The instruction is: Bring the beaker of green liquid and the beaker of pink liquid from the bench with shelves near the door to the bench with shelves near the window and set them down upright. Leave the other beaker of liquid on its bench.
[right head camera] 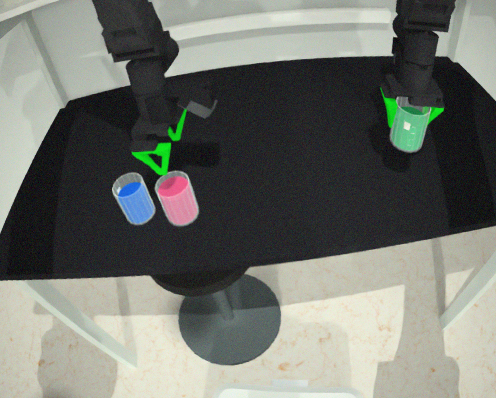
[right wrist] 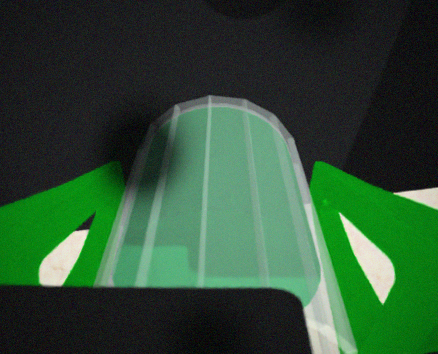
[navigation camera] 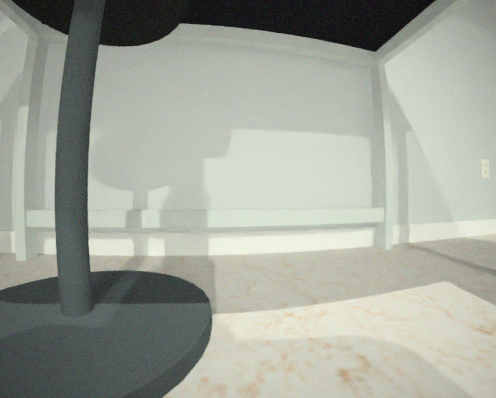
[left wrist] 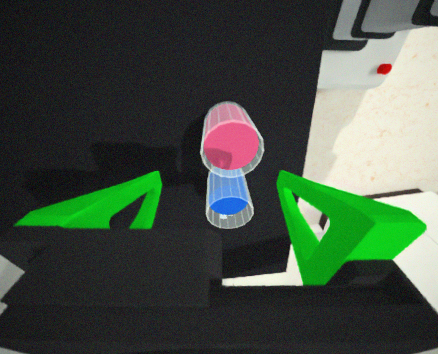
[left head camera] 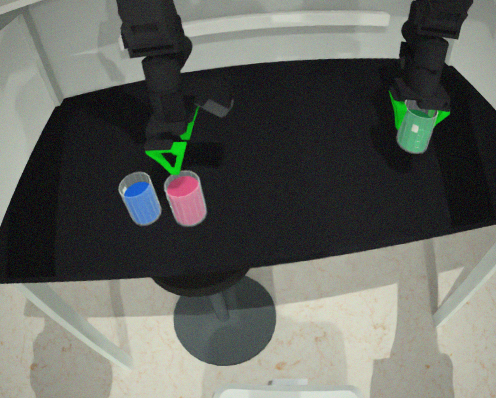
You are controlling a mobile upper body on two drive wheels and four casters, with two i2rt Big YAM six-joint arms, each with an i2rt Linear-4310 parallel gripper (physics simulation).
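Observation:
The beaker of green liquid (left head camera: 417,134) (right head camera: 409,132) (right wrist: 215,200) is between the fingers of my right gripper (left head camera: 417,125) (right head camera: 410,122) (right wrist: 217,175), which is shut on it and holds it roughly upright above the black bench top (left head camera: 300,200) (right head camera: 300,200) (left wrist: 75,75). The beaker of pink liquid (left head camera: 187,202) (right head camera: 179,202) (left wrist: 231,145) stands upright on the bench top, close beside the beaker of blue liquid (left head camera: 143,204) (right head camera: 136,204) (left wrist: 228,192), also upright. My left gripper (left head camera: 180,155) (right head camera: 169,156) (left wrist: 219,177) is open and empty, above and behind these two beakers.
A stool with a round base (left head camera: 225,325) (right head camera: 230,325) (navigation camera: 150,335) stands partly under the bench's front edge; its pole (navigation camera: 75,165) rises at the left of the navigation view. Bench legs (left head camera: 85,330) (navigation camera: 387,165) stand at the sides, and a low crossbar (navigation camera: 300,217) runs behind.

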